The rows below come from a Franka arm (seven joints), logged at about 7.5 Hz.
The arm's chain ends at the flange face. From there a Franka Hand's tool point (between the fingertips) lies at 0.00 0.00 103.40 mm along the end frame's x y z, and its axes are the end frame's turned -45 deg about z.
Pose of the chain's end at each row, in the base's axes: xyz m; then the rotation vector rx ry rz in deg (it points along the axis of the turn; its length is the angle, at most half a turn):
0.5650 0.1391 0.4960 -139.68 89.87 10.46
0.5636 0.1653 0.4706 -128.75 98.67 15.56
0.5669 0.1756 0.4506 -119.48 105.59 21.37
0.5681 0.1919 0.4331 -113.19 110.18 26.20
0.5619 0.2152 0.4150 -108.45 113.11 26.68
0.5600 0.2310 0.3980 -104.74 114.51 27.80
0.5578 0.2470 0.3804 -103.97 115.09 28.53
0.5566 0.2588 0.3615 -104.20 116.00 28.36
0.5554 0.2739 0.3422 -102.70 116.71 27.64
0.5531 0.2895 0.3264 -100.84 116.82 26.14
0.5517 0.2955 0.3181 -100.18 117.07 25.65
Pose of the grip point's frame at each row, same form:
0.5674 0.1664 0.3963 -162.06 29.33 2.06
0.5667 0.2009 0.3736 -154.57 41.32 4.96
0.5693 0.2183 0.3565 -147.75 50.78 9.18
0.5691 0.2393 0.3412 -142.95 56.97 13.12
0.5654 0.2644 0.3241 -139.76 61.36 13.00
0.5652 0.2826 0.3086 -136.81 63.95 13.40
0.5627 0.2992 0.2912 -136.21 64.70 14.06
0.5609 0.3099 0.2717 -136.75 65.42 14.27
0.5615 0.3250 0.2525 -135.81 66.69 13.37
0.5625 0.3408 0.2371 -134.50 67.64 11.42
0.5621 0.3466 0.2288 -134.09 68.16 10.84

